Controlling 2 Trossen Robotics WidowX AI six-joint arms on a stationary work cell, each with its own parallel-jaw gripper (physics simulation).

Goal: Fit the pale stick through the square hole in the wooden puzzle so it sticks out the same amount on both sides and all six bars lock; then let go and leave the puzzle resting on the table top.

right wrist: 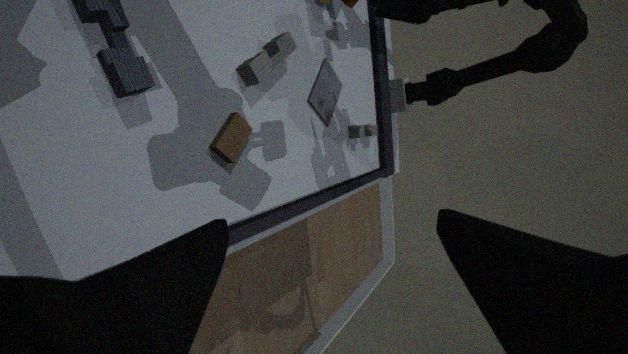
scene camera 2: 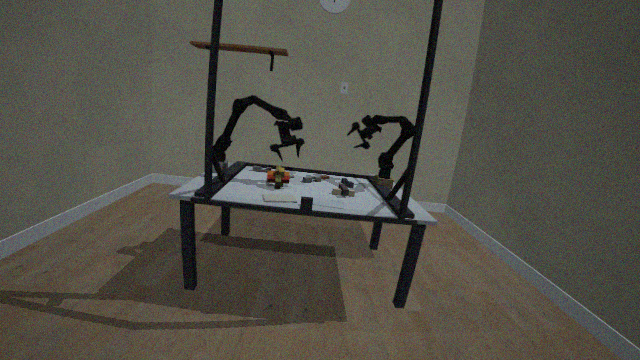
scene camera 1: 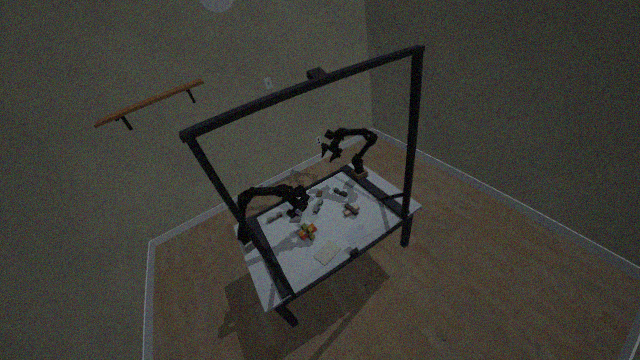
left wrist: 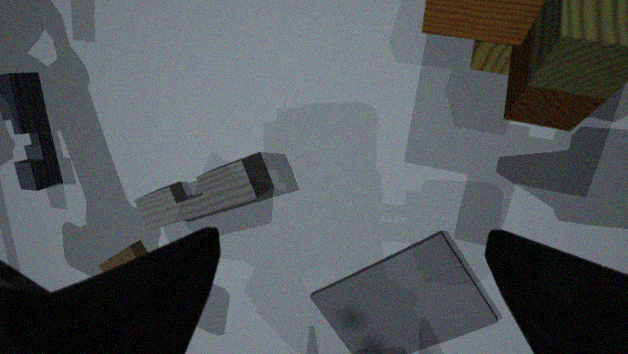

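Seen in the pictures: left gripper, fingertip midpoint: (right wrist: 373, 9) (scene camera 2: 290, 159) (left wrist: 354, 242); right gripper, fingertip midpoint: (right wrist: 333, 225) (scene camera 2: 350, 141) (scene camera 1: 325, 159); left arm's base at its link origin: (right wrist: 408, 93) (scene camera 2: 219, 160) (scene camera 1: 246, 239); right arm's base at its link origin: (scene camera 2: 384, 177) (scene camera 1: 359, 170).
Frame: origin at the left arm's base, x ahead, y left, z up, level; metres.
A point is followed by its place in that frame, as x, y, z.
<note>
The wooden puzzle (scene camera 1: 307, 231) (scene camera 2: 278, 176) @[0.337, -0.308, 0.003] (left wrist: 580, 70) @[0.344, -0.233, 0.035], a cluster of orange, red and olive bars, stands on the table; it is cut off at the upper right of the left wrist view. I cannot tell surely which piece is the pale stick; a pale wood piece (scene camera 1: 348, 213) @[0.645, -0.357, -0.041] (scene camera 2: 337, 192) @[0.648, -0.360, -0.052] with a darker bar across it lies right of the puzzle in both scene views. My left gripper (scene camera 1: 299, 210) @[0.409, -0.173, 0.071] (scene camera 2: 290, 157) @[0.409, -0.173, 0.071] (left wrist: 354, 242) @[0.409, -0.173, 0.071] is open and empty, above the table near the puzzle. My right gripper (scene camera 1: 327, 158) @[0.808, -0.001, 0.184] (scene camera 2: 352, 140) @[0.808, -0.001, 0.184] (right wrist: 333, 225) @[0.808, -0.001, 0.184] is open and empty, high near the table's back edge.
A grey plate (left wrist: 390, 300) @[0.398, -0.060, -0.059] (right wrist: 326, 92) @[0.396, -0.053, -0.059], a grey notched bar (left wrist: 225, 192) @[0.525, -0.135, -0.036] (right wrist: 262, 62) @[0.590, -0.113, -0.036], a dark notched bar (left wrist: 47, 135) @[0.757, -0.150, -0.060] (right wrist: 122, 60) @[0.774, -0.124, -0.036] and a brown block (right wrist: 232, 137) @[0.666, -0.023, -0.050] lie behind the puzzle. A pale flat square (scene camera 1: 327, 252) @[0.337, -0.459, -0.060] (scene camera 2: 279, 198) @[0.334, -0.473, -0.060] lies at the front. Frame posts (scene camera 1: 414, 125) @[0.845, -0.685, 0.640] (scene camera 2: 212, 100) @[0.026, -0.523, 0.352] rise at the sides.
</note>
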